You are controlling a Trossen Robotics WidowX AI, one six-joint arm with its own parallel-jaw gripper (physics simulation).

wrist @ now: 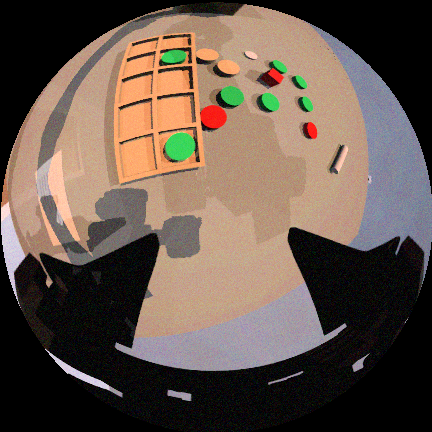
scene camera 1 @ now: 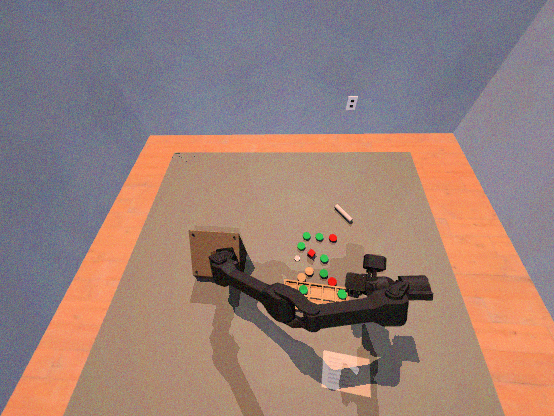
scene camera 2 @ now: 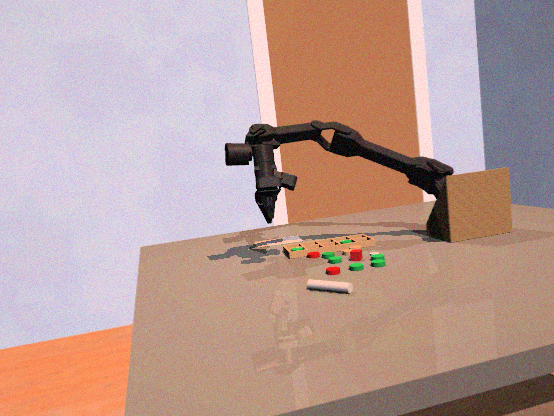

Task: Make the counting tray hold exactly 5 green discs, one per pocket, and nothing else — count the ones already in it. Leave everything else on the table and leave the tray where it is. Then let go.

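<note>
The tan counting tray (scene camera 1: 315, 291) (scene camera 2: 300, 254) (wrist: 175, 112) has two rows of pockets. One green disc (scene camera 1: 342, 294) (scene camera 2: 297, 249) (wrist: 180, 146) sits in an end pocket. Another green disc (scene camera 1: 303, 289) (scene camera 2: 346, 241) (wrist: 173, 56) sits in the same row, one pocket in from the opposite end. The other pockets seen in the wrist view are empty. Several loose green discs lie beside the tray, among them a near one (scene camera 1: 324, 273) (wrist: 231, 96) and one farther out (scene camera 1: 324, 258) (wrist: 270, 102). My gripper (scene camera 2: 269, 221) (wrist: 224, 237) is open and empty, above the table beyond the tray's end.
A red disc (scene camera 1: 332, 281) (wrist: 213, 117) lies close to the tray's side, near two orange discs (scene camera 1: 309, 271) (wrist: 228, 67). A red cube (scene camera 1: 311, 253) (scene camera 2: 356, 255), another red disc (scene camera 1: 332, 238) (scene camera 2: 333, 270), a small pale disc (scene camera 1: 297, 258) and a white cylinder (scene camera 1: 343, 213) (scene camera 2: 330, 286) lie farther out.
</note>
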